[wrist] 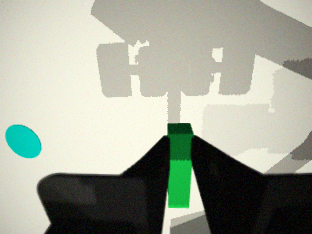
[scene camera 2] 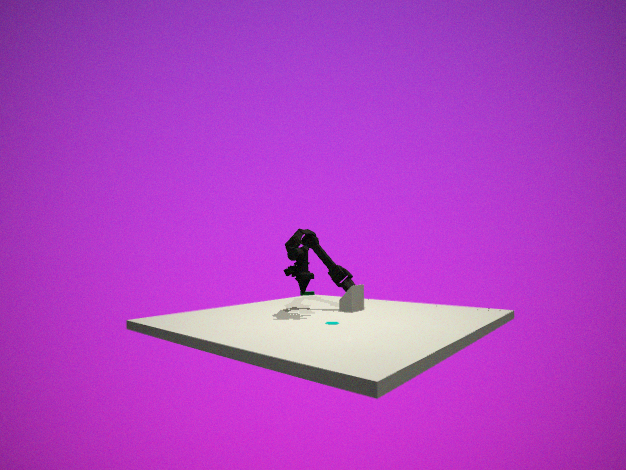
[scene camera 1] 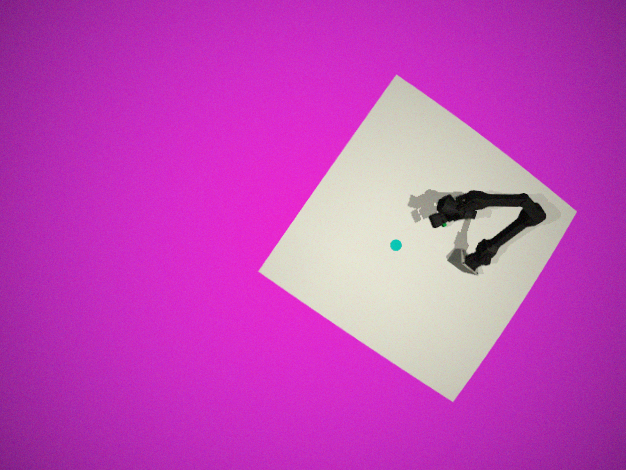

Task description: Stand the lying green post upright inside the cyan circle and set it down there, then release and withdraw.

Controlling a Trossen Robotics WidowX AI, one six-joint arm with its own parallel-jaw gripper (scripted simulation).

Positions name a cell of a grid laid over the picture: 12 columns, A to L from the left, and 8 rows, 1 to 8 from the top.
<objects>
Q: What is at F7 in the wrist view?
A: My gripper.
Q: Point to a green post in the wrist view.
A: G5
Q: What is my gripper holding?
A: A green post.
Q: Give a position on a cyan circle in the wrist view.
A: B5
</objects>
